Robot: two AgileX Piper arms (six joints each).
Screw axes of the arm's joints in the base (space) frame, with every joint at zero. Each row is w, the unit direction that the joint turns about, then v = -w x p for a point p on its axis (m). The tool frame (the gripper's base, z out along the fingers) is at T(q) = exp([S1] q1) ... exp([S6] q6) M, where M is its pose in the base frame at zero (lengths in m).
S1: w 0 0 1 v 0 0 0
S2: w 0 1 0 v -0.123 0 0
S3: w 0 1 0 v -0.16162 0 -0.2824
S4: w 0.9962 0 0.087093 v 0 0.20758 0
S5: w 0 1 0 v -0.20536 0 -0.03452
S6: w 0.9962 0 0.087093 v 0 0.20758 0
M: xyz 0.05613 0 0.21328 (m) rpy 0 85.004 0 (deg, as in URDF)
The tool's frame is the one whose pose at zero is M.
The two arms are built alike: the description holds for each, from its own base.
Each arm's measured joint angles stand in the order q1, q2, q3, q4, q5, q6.
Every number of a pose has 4 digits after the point.
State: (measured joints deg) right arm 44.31 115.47 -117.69 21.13 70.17 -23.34; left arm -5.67 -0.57 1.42 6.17 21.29 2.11
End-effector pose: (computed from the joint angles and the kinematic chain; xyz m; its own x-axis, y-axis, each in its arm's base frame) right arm 0.2954 0.3315 0.3393 -0.3945 -0.7446 -0.5384 -0.9152 0.3712 0.1572; left arm 0.0528 -0.0017 0.1722 -0.2803 0.1652 -0.9456 0.1009 0.9847 0.1421
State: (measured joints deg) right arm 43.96 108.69 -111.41 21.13 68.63 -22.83; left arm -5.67 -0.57 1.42 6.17 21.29 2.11
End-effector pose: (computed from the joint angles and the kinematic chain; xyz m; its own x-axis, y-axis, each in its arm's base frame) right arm 0.2783 0.3108 0.3597 -0.4012 -0.7215 -0.5643 -0.9092 0.3883 0.1500; left arm 0.0528 -0.0017 0.1722 -0.2803 0.1652 -0.9456 0.1009 0.9847 0.1421
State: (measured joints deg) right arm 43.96 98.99 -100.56 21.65 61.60 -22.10; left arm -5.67 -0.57 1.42 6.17 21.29 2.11
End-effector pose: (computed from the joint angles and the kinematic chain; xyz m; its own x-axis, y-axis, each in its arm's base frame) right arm 0.2533 0.2853 0.3774 -0.4078 -0.6532 -0.6380 -0.8947 0.4253 0.1365; left arm 0.0528 -0.0017 0.1722 -0.2803 0.1652 -0.9456 0.1009 0.9847 0.1421
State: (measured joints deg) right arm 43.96 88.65 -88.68 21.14 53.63 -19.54; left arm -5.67 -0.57 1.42 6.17 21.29 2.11
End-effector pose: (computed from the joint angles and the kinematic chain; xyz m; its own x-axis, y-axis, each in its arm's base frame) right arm 0.2261 0.2547 0.3867 -0.4270 -0.5652 -0.7059 -0.8627 0.4886 0.1307; left arm 0.0528 -0.0017 0.1722 -0.2803 0.1652 -0.9456 0.1009 0.9847 0.1421
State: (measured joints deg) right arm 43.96 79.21 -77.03 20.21 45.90 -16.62; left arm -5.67 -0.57 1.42 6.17 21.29 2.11
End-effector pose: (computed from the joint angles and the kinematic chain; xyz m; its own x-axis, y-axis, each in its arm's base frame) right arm 0.2008 0.2250 0.3838 -0.4427 -0.4798 -0.7575 -0.8247 0.5495 0.1340; left arm 0.0528 -0.0017 0.1722 -0.2803 0.1652 -0.9456 0.1009 0.9847 0.1421
